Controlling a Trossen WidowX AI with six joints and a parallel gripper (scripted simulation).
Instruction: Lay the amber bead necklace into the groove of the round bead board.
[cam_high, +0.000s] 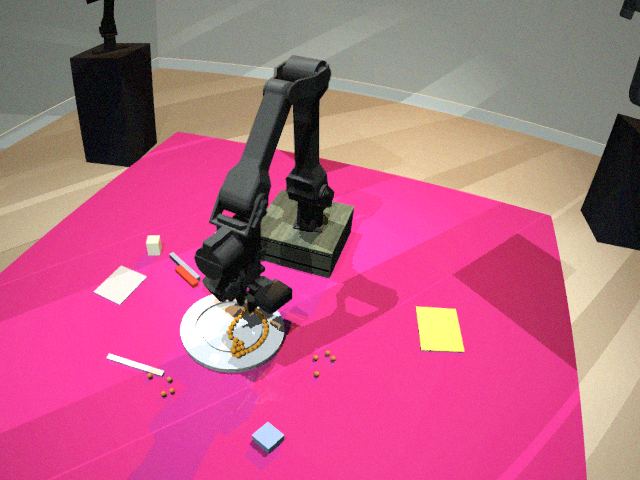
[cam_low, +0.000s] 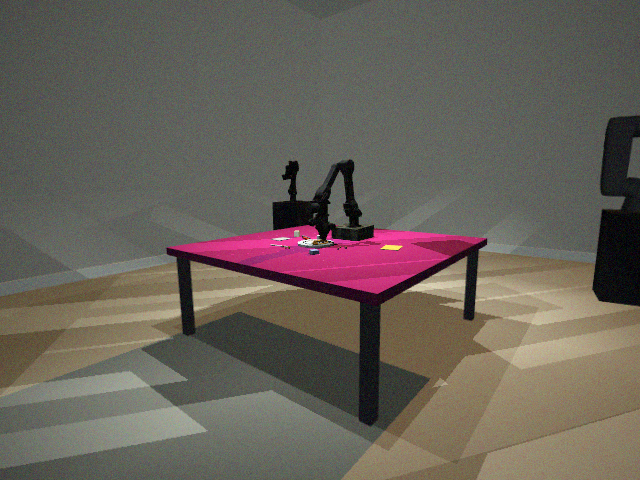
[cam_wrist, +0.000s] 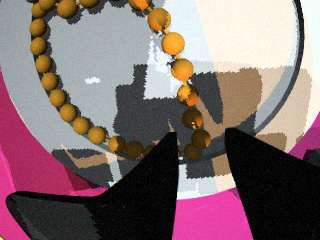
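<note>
Right now my gripper tip is 5 cm short of the round bead board, 2 cm to the left of it and 1 cm above it. Round my gripper tip: white block (10 cm behind, 7 cm to the right); red-handled tool (8 cm behind, 17 cm to the right, 1 cm below); white strip (19 cm ahead, 17 cm to the right, 2 cm below).
</note>
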